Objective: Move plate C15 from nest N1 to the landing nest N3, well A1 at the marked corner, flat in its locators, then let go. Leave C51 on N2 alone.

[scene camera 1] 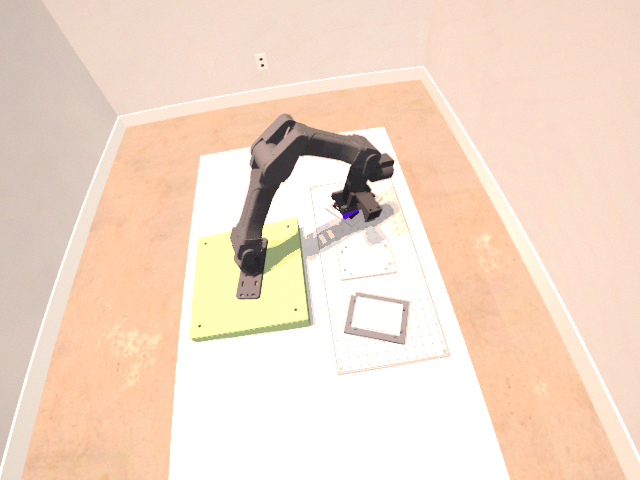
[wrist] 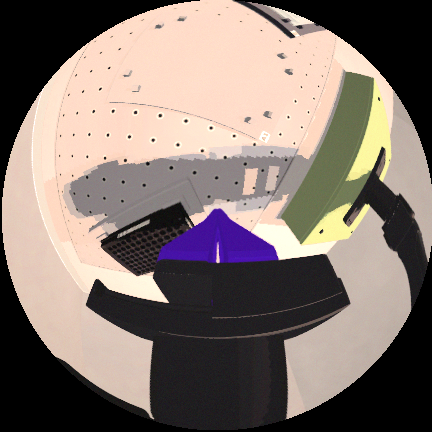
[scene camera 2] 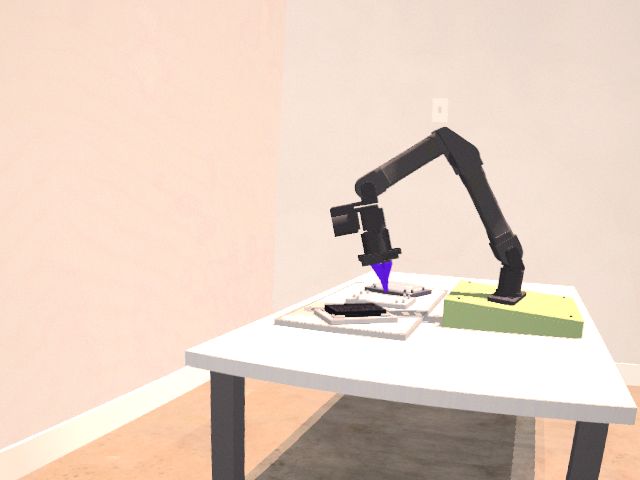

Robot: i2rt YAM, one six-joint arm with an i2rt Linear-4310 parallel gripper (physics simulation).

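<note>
My gripper [scene camera 1: 349,214] [scene camera 2: 385,290] [wrist: 217,214] has its purple fingers shut together, empty, pointing down above the pegboard. A black well plate [scene camera 2: 355,309] [wrist: 145,241] sits in a white nest [scene camera 2: 356,319], apart from the fingertips; the arm mostly hides it in scene camera 1. A white nest with small locator pegs [scene camera 1: 368,260] [scene camera 2: 379,301] [wrist: 200,70] is in the middle, with an A1 mark [wrist: 264,136] by one corner. A dark-framed nest [scene camera 1: 349,316] [scene camera 2: 423,292] lies at the other end. Plate and nest names cannot be read.
The nests stand on a perforated board [scene camera 1: 330,330] [scene camera 2: 289,320] on the white table [scene camera 1: 258,392] [scene camera 2: 465,372]. The arm's green base block [scene camera 1: 217,289] [scene camera 2: 496,315] [wrist: 325,165] stands beside the board. The arm's shadow falls across the board.
</note>
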